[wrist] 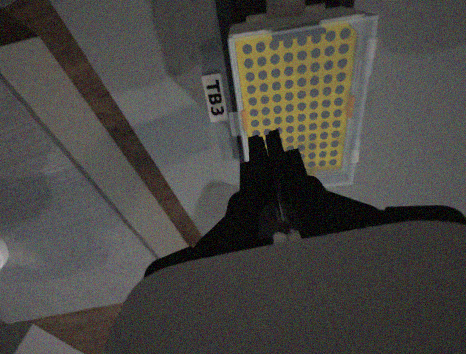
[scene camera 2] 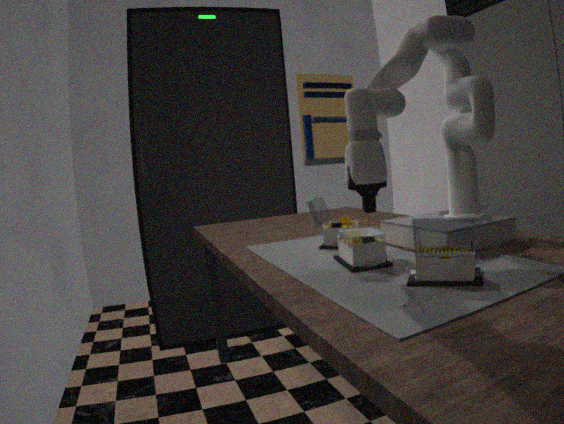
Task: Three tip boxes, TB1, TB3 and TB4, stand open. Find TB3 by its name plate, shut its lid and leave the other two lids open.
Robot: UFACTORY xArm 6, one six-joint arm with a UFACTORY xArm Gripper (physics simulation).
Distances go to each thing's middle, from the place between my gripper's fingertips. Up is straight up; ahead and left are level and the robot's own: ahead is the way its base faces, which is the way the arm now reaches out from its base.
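Name plate (wrist: pixel 212 83): 40 mm behind my hand, 120 mm below it.
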